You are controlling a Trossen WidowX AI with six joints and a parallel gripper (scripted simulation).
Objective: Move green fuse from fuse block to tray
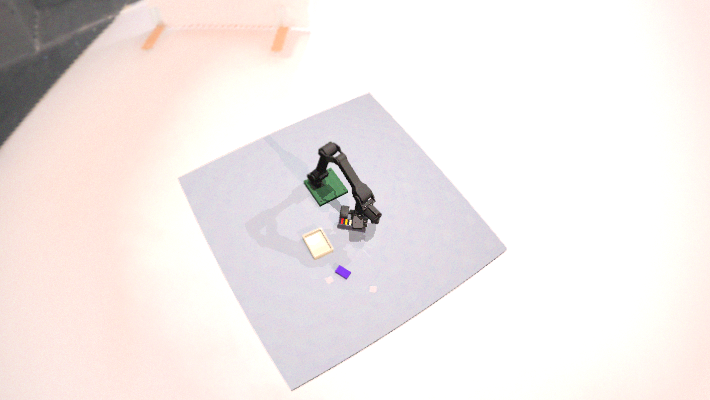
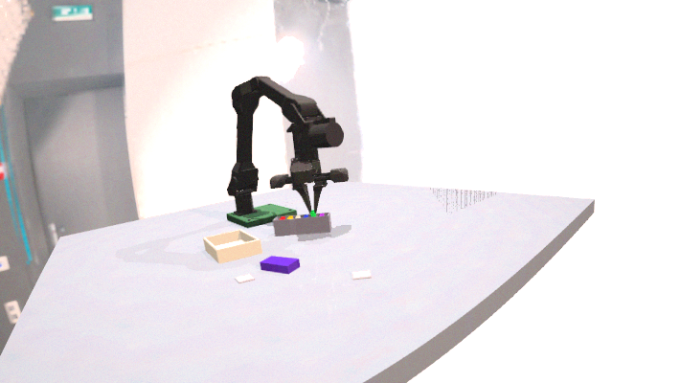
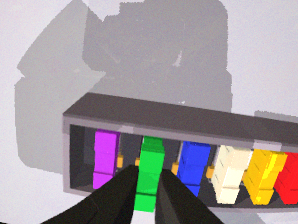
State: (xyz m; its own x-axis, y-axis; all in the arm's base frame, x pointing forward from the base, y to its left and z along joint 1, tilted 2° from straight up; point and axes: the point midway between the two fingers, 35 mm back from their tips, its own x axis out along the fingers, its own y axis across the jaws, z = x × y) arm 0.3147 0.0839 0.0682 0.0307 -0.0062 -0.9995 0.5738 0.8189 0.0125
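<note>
The purple fuse is 10 mm ahead of my gripper tip, 20 mm to the left of it and 20 mm below it. Also, from my gripper tip: green fuse 10 mm below; then blue fuse 10 mm behind, 20 mm to the right, 20 mm below; then cream fuse 20 mm behind, 30 mm to the right, 20 mm below.
</note>
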